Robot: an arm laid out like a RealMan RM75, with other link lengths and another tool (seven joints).
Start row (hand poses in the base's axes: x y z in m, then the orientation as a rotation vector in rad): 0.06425 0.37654 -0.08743 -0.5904 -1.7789 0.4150
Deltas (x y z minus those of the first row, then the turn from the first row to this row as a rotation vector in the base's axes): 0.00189 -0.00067 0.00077 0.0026 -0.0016 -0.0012; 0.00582 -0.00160 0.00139 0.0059 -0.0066 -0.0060; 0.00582 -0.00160 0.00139 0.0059 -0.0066 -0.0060; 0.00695 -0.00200 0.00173 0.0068 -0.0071 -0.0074; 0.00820 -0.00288 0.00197 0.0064 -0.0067 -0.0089; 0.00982 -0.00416 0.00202 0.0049 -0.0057 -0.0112; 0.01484 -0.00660 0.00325 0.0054 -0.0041 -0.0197; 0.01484 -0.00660 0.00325 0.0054 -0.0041 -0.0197; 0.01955 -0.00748 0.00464 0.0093 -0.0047 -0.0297; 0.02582 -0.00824 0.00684 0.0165 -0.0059 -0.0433; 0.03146 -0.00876 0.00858 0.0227 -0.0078 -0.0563; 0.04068 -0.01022 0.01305 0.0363 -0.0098 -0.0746
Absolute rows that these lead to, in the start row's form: 0.06614 0.37587 -0.08666 -0.5901 -1.7803 0.4114; 0.07007 0.37494 -0.08604 -0.5934 -1.7837 0.4040; 0.07007 0.37494 -0.08604 -0.5934 -1.7837 0.4040; 0.07120 0.37454 -0.08570 -0.5942 -1.7838 0.4021; 0.07245 0.37366 -0.08546 -0.5956 -1.7828 0.4015; 0.07407 0.37238 -0.08541 -0.5984 -1.7808 0.4015; 0.07909 0.36994 -0.08418 -0.6049 -1.7762 0.3956; 0.07909 0.36994 -0.08418 -0.6049 -1.7762 0.3956; 0.08380 0.36906 -0.08279 -0.6110 -1.7736 0.3850; 0.09007 0.36830 -0.08059 -0.6180 -1.7704 0.3688; 0.09571 0.36778 -0.07885 -0.6254 -1.7680 0.3538; 0.10493 0.36632 -0.07438 -0.6320 -1.7643 0.3284
